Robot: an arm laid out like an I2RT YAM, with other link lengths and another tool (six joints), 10 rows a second.
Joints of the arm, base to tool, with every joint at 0 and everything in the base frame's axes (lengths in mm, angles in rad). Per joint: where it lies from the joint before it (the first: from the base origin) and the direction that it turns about. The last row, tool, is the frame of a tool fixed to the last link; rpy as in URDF.
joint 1: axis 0 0 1 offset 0.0 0.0 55.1
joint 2: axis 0 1 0 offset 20.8 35.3 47.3
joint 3: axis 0 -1 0 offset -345.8 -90.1 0.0
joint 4: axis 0 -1 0 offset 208.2 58.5 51.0
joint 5: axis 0 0 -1 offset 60.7 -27.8 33.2
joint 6: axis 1 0 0 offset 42.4 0.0 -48.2
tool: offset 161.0 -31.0 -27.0 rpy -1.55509 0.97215 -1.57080
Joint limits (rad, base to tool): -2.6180..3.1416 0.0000..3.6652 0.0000..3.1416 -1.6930..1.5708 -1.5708..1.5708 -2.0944..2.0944
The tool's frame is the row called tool.
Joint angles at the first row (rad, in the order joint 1, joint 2, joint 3, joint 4, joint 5, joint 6):
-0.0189 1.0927 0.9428 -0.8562 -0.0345 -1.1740
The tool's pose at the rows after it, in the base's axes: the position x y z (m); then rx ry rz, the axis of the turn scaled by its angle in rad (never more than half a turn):
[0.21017 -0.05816 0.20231 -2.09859 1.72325 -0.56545]
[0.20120 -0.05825 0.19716 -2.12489 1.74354 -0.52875]
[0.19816 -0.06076 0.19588 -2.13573 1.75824 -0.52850]
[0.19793 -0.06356 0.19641 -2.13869 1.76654 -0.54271]
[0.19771 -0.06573 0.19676 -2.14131 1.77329 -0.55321]
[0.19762 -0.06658 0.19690 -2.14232 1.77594 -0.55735]
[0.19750 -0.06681 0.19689 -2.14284 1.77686 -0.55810]
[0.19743 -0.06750 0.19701 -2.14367 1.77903 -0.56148]
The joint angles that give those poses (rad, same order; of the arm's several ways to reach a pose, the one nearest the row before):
-0.0208 1.0881 0.9432 -0.8928 -0.0349 -1.1786
-0.0208 1.0882 0.9432 -0.9321 -0.0334 -1.1805
-0.0208 1.0885 0.9432 -0.9443 -0.0208 -1.1805
-0.0208 1.0881 0.9432 -0.9440 -0.0071 -1.1805
-0.0208 1.0882 0.9432 -0.9440 0.0036 -1.1805
-0.0208 1.0882 0.9432 -0.9440 0.0078 -1.1805
-0.0208 1.0881 0.9432 -0.9443 0.0089 -1.1805
-0.0208 1.0882 0.9432 -0.9444 0.0124 -1.1805

